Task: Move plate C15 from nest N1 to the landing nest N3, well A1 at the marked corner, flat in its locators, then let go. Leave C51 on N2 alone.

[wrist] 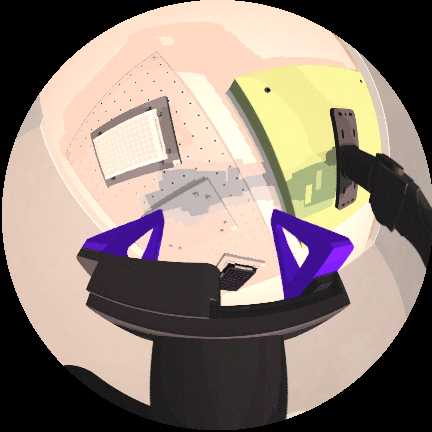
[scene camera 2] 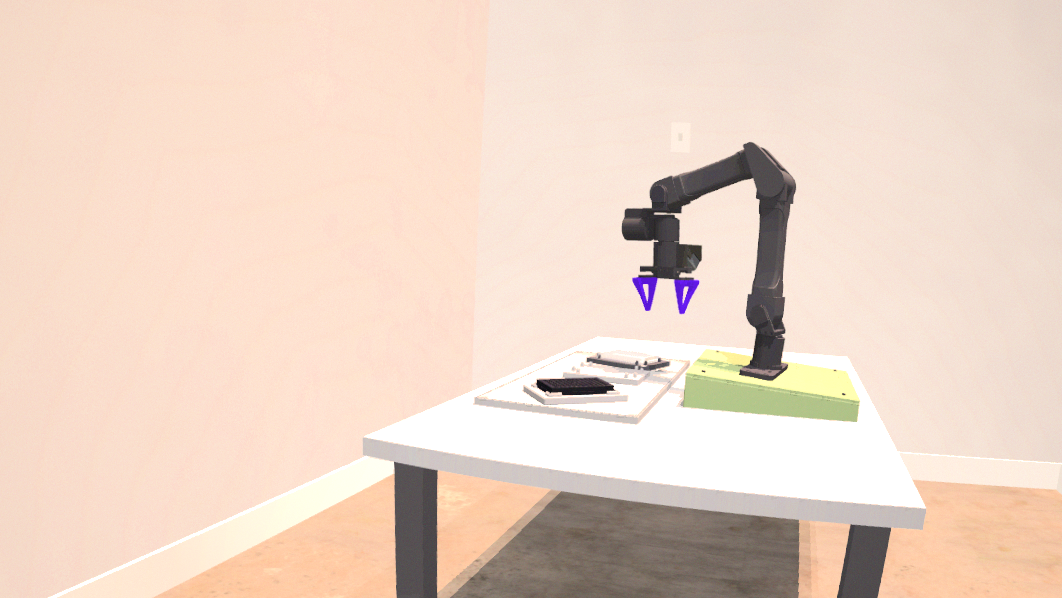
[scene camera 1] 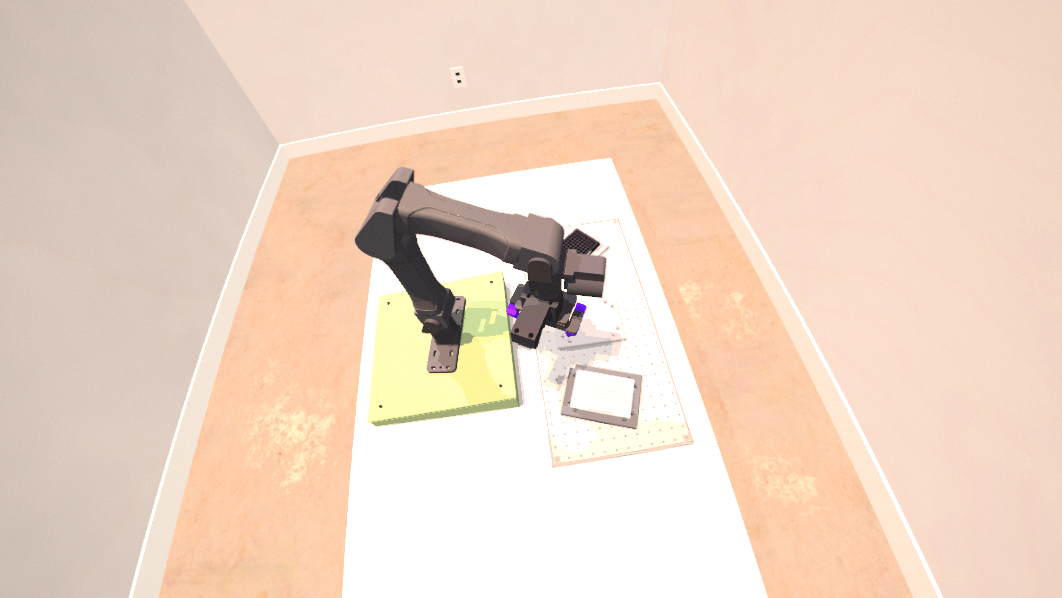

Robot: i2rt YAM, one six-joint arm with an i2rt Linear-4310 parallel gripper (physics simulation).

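Observation:
A white plate [scene camera 1: 603,393] [scene camera 2: 627,358] [wrist: 131,145] sits in a dark grey nest [scene camera 1: 630,422] [wrist: 172,140]. A black plate [scene camera 1: 580,241] [scene camera 2: 574,385] [wrist: 237,277] sits on a white nest [scene camera 1: 601,250] [scene camera 2: 579,398] at the board's other end. Between them is an empty pale nest [scene camera 1: 594,343] [wrist: 192,215] with small upright locators. No labels are readable, so I cannot tell C15 from C51. My gripper [scene camera 1: 544,320] [scene camera 2: 665,311] [wrist: 217,214] is open and empty, high above the board near the empty nest. In scene camera 1 the arm partly hides the black plate and its nest.
The nests stand on a perforated board [scene camera 1: 668,427] [scene camera 2: 497,401] [wrist: 190,110] on the white table [scene camera 1: 445,512] [scene camera 2: 743,453]. The arm's base is bolted to a yellow-green block [scene camera 1: 416,386] [scene camera 2: 772,404] [wrist: 310,100] beside the board.

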